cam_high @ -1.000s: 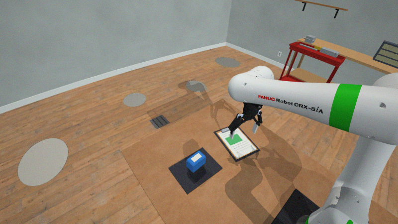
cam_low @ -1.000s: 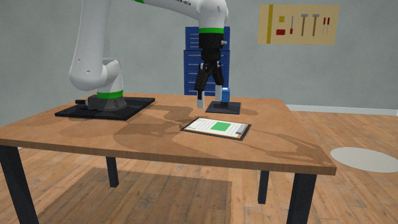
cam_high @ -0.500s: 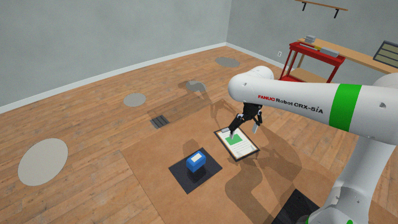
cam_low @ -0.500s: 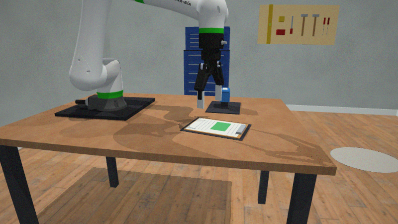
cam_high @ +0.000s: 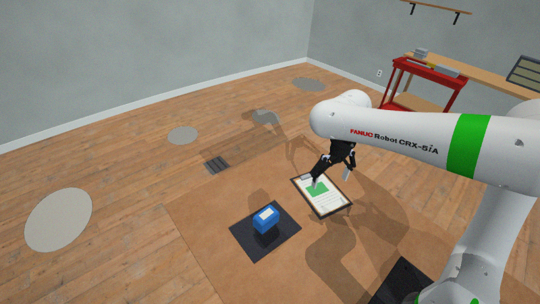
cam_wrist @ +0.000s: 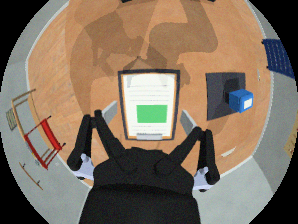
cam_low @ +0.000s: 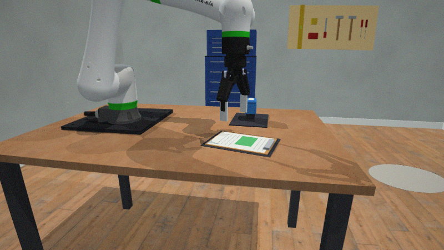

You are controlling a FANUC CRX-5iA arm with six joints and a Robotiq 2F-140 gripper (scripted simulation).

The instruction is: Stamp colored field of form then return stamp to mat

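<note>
The blue stamp lies 7 cm ahead of my hand, 30 cm to the left of it and 5 cm below it. The rest, counted from my hand: black stamp base: 7 cm ahead, 30 cm to the left, 8 cm below; form: 4 cm ahead, 2 cm to the right, 10 cm below; mat: 7 cm ahead, 30 cm to the left, 10 cm below.
</note>
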